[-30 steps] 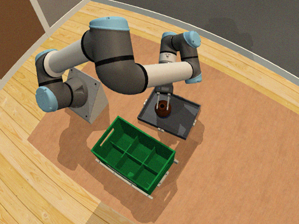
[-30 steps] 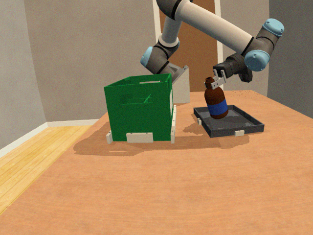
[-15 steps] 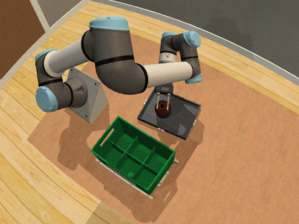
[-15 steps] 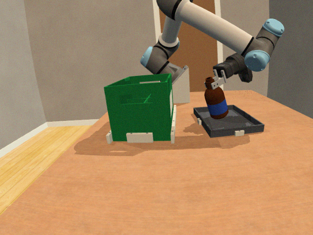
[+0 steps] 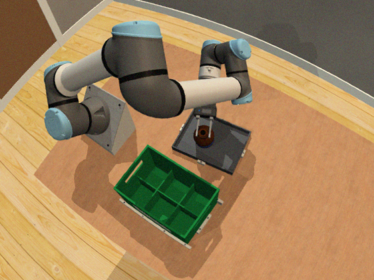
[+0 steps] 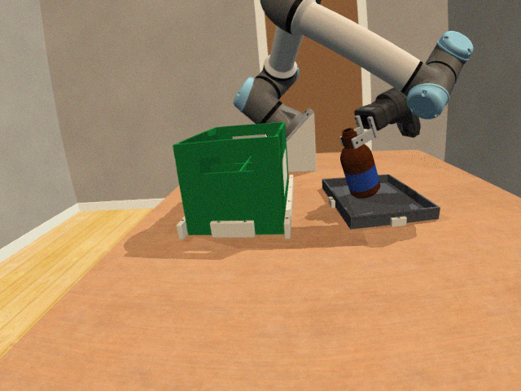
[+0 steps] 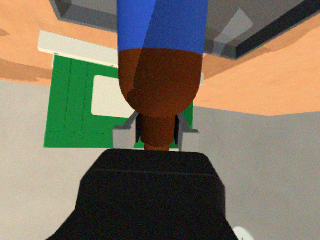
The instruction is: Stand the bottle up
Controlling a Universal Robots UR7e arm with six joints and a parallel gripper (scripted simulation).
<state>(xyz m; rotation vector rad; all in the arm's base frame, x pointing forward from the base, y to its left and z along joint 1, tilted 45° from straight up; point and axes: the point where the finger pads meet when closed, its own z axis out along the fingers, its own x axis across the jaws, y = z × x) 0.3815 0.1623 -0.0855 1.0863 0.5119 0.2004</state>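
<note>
Now: the bottle 1 cm behind my hand, 1 cm to the left of it and 5 cm below it. The rest, counted from my hand: green crate 4 cm ahead, 24 cm to the right, 6 cm below; dark grey tray 1 cm ahead, 5 cm to the left, 13 cm below.
</note>
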